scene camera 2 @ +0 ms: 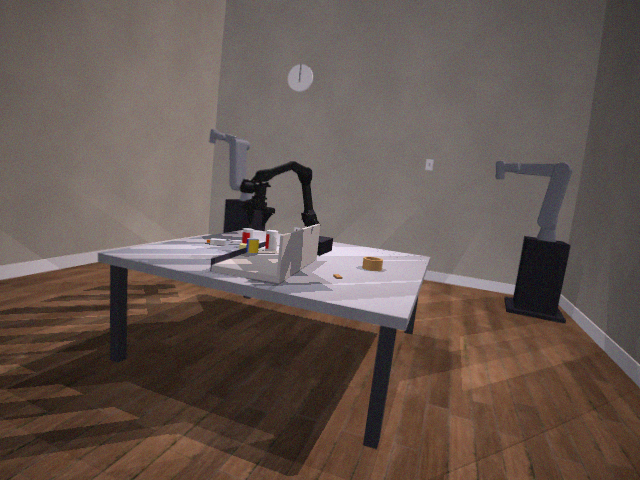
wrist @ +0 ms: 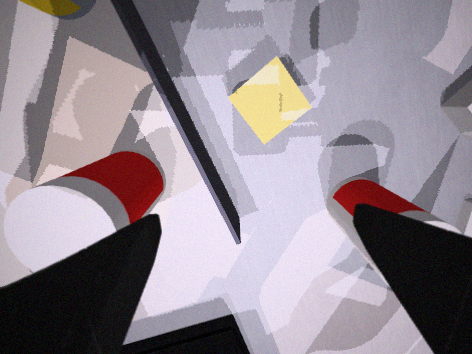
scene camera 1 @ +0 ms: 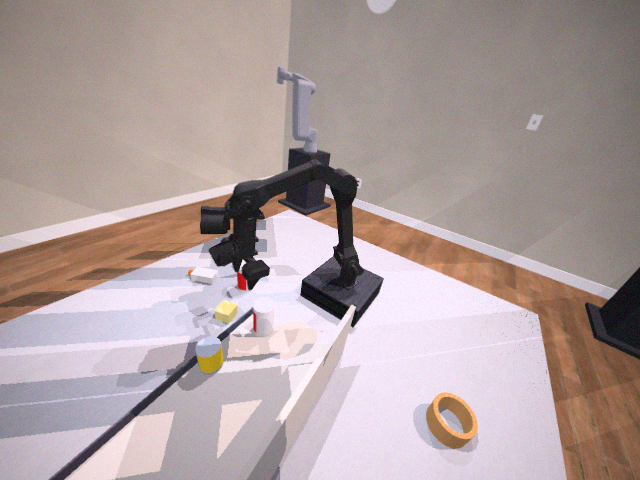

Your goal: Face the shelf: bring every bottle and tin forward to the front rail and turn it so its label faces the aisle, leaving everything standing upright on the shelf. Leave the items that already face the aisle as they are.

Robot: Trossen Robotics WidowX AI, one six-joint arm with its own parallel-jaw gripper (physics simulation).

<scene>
My gripper is open, holding nothing. Also in view: a yellow block.
</scene>
